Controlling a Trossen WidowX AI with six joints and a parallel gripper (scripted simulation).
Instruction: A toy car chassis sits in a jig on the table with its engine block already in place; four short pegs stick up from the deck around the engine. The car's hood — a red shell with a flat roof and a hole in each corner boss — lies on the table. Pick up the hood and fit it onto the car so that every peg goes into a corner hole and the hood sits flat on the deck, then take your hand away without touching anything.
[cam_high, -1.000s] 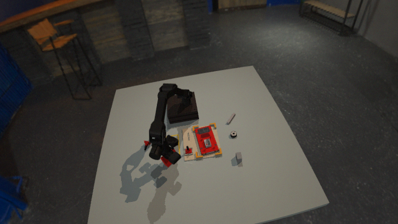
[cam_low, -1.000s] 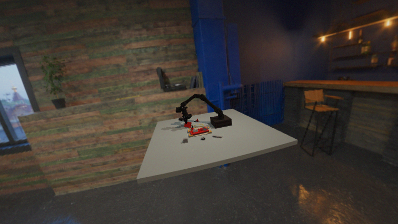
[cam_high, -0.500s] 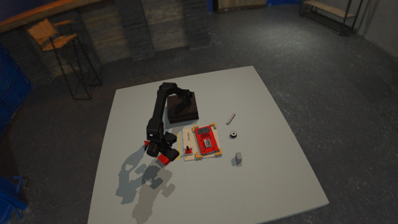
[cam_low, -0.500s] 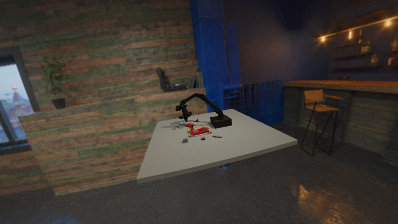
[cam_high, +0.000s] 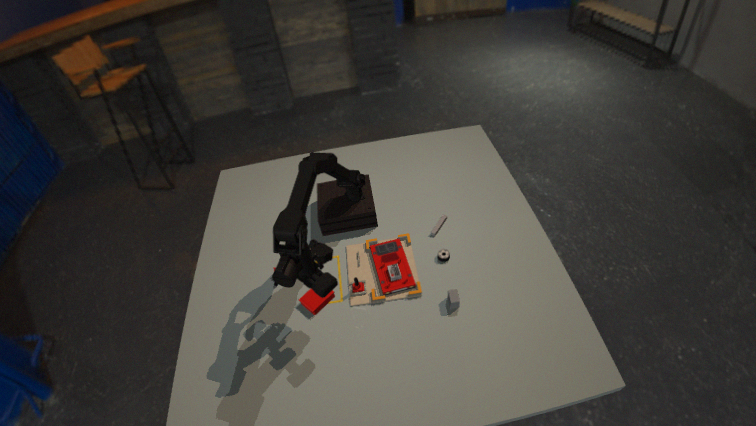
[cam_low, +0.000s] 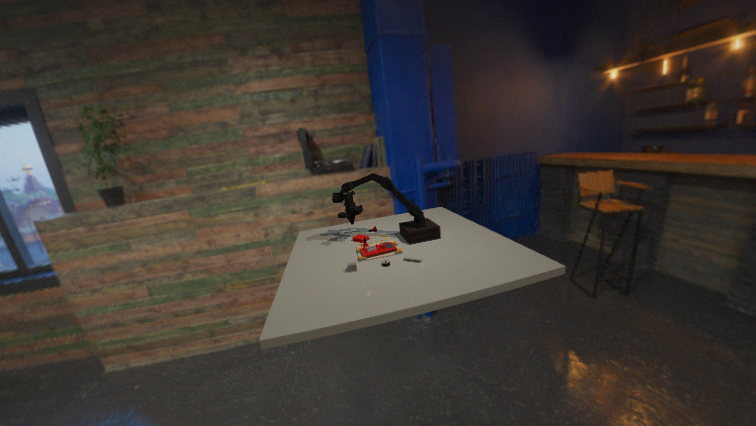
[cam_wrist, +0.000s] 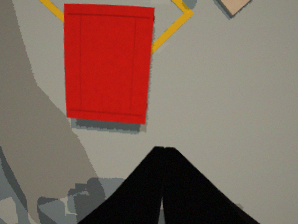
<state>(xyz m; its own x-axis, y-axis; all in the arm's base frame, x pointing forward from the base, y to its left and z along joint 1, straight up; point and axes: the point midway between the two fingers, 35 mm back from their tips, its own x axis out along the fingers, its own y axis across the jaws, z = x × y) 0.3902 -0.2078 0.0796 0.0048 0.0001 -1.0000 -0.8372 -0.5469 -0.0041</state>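
Right now my gripper tip is 4 cm past the red hood, 1 cm to the left of it and 11 cm above it. From my gripper tip the other things lie so: grey engine block 4 cm behind, 25 cm to the left, 10 cm below; then black wheel 6 cm behind, 43 cm to the left, 12 cm below; then tan jig board 8 cm behind, 23 cm to the left, 12 cm below.
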